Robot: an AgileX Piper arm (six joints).
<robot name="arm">
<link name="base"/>
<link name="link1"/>
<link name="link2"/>
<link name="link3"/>
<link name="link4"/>
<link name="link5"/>
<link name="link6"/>
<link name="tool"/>
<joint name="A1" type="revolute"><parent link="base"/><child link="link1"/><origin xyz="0 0 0.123"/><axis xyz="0 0 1"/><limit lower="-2.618" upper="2.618"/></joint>
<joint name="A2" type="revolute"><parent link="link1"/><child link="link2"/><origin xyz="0 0 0" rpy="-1.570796 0 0"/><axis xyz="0 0 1"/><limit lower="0" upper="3.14"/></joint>
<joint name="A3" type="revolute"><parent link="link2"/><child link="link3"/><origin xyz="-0.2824 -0.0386 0"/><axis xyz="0 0 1"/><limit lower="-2.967" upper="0"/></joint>
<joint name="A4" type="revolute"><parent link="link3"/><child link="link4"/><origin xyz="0.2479 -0.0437 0" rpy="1.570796 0 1.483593"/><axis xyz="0 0 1"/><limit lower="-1.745" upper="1.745"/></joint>
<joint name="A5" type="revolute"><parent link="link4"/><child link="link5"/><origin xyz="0 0 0" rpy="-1.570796 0 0"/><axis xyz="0 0 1"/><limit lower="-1.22" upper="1.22"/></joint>
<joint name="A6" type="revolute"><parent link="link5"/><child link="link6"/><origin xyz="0 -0.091 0" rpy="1.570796 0 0"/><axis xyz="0 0 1"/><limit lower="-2.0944" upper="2.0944"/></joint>
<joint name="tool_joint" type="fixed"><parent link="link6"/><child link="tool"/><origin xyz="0 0 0"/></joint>
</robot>
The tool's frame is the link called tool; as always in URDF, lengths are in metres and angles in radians.
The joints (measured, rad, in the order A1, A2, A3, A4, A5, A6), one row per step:
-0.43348, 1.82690, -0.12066, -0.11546, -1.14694, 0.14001
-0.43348, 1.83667, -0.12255, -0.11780, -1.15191, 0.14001
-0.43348, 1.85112, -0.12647, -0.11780, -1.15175, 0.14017
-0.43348, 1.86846, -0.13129, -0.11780, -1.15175, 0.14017
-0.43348, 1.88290, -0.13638, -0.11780, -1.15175, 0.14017
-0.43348, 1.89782, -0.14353, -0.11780, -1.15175, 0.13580
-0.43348, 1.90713, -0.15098, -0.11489, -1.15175, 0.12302
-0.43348, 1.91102, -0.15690, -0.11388, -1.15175, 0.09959
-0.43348, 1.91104, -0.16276, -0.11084, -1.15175, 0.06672
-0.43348, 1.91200, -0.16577, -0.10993, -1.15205, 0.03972
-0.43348, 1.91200, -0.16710, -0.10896, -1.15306, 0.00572
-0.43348, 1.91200, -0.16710, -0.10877, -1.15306, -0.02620
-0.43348, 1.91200, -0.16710, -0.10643, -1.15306, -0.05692
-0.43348, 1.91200, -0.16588, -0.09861, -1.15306, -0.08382
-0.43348, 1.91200, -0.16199, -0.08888, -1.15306, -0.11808
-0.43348, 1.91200, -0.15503, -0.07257, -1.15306, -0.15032
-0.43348, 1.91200, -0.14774, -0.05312, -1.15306, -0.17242
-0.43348, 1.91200, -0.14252, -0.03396, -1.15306, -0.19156
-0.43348, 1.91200, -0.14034, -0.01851, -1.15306, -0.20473
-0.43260, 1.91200, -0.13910, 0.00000, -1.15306, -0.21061
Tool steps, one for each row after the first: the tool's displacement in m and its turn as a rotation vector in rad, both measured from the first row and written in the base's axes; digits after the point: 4 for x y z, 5 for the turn. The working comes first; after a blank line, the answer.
Tool pose at each row, in the base's axes (x y z in m, rotation vector in rad; the steps are taken from these numbers as rounded here):
0.1848, -0.0750, 0.0935, 0.46759, 1.99001, -0.10571
0.1853, -0.0750, 0.0921, 0.46656, 1.99309, -0.10301
0.1859, -0.0753, 0.0896, 0.46990, 2.00316, -0.10091
0.1866, -0.0756, 0.0865, 0.47365, 2.01499, -0.09854
0.1875, -0.0760, 0.0840, 0.47645, 2.02383, -0.09676
0.1889, -0.0767, 0.0815, 0.47436, 2.03229, -0.09792
0.1905, -0.0776, 0.0802, 0.46476, 2.03675, -0.10737
0.1919, -0.0784, 0.0798, 0.44139, 2.04044, -0.12271
0.1934, -0.0794, 0.0803, 0.40937, 2.04220, -0.14606
0.1941, -0.0798, 0.0803, 0.38222, 2.04592, -0.16364
0.1945, -0.0801, 0.0805, 0.34805, 2.05084, -0.18549
0.1945, -0.0801, 0.0805, 0.31564, 2.05727, -0.20509
0.1944, -0.0803, 0.0805, 0.28647, 2.06291, -0.22543
0.1939, -0.0807, 0.0804, 0.26678, 2.06844, -0.24690
0.1926, -0.0810, 0.0801, 0.24176, 2.07771, -0.27338
0.1902, -0.0814, 0.0796, 0.22560, 2.08937, -0.30224
0.1877, -0.0820, 0.0790, 0.22287, 2.09975, -0.32703
0.1857, -0.0828, 0.0786, 0.22250, 2.10781, -0.35042
0.1846, -0.0837, 0.0785, 0.22425, 2.11205, -0.36850
0.1837, -0.0848, 0.0784, 0.23562, 2.11405, -0.38415

0.0005, 0.0000, -0.0014, 0.00187, 0.00238, 0.00231
0.0011, -0.0003, -0.0039, 0.00649, 0.01204, 0.00224
0.0018, -0.0006, -0.0070, 0.01176, 0.02339, 0.00222
0.0027, -0.0010, -0.0095, 0.01570, 0.03187, 0.00222
0.0041, -0.0017, -0.0120, 0.01531, 0.04010, 0.00429
0.0057, -0.0026, -0.0133, 0.00519, 0.04537, 0.00745
0.0071, -0.0034, -0.0137, -0.01536, 0.04994, 0.01752
0.0086, -0.0044, -0.0132, -0.04560, 0.05383, 0.02986
0.0093, -0.0048, -0.0132, -0.06929, 0.05916, 0.04157
0.0097, -0.0051, -0.0130, -0.09880, 0.06645, 0.05643
0.0097, -0.0051, -0.0130, -0.12560, 0.07525, 0.07121
0.0096, -0.0053, -0.0130, -0.15147, 0.08396, 0.08329
0.0091, -0.0057, -0.0131, -0.17371, 0.09345, 0.08826
0.0078, -0.0060, -0.0134, -0.20086, 0.10781, 0.09515
0.0054, -0.0064, -0.0139, -0.22492, 0.12558, 0.09510
0.0029, -0.0070, -0.0145, -0.24033, 0.14161, 0.08739
0.0009, -0.0078, -0.0149, -0.25414, 0.15523, 0.07842
-0.0002, -0.0087, -0.0150, -0.26427, 0.16395, 0.06986
-0.0011, -0.0098, -0.0151, -0.26892, 0.17015, 0.05551

